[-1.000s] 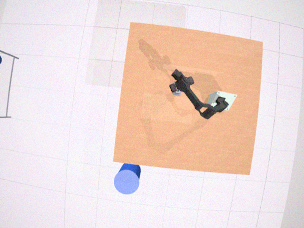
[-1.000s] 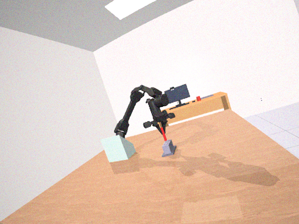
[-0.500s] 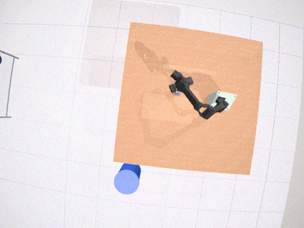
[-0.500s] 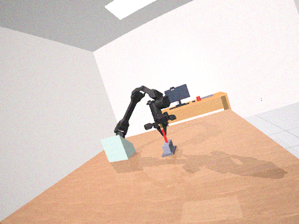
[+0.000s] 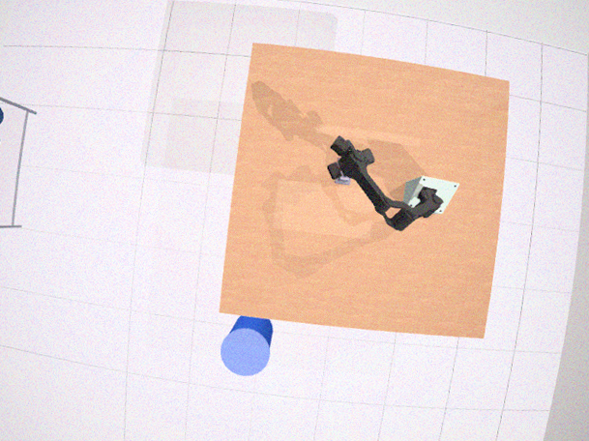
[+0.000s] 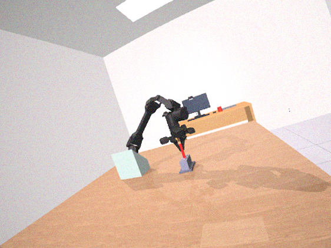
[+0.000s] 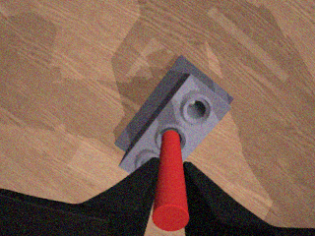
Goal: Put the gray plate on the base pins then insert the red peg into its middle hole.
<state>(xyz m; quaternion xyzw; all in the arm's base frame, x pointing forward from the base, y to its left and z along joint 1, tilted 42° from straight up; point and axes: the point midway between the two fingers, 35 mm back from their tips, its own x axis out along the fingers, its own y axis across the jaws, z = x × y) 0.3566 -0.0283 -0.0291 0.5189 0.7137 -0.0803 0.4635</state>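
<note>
Right now the red peg is right at my gripper tip. The rest, counted from my gripper tip: gray plate 50 mm below.
</note>
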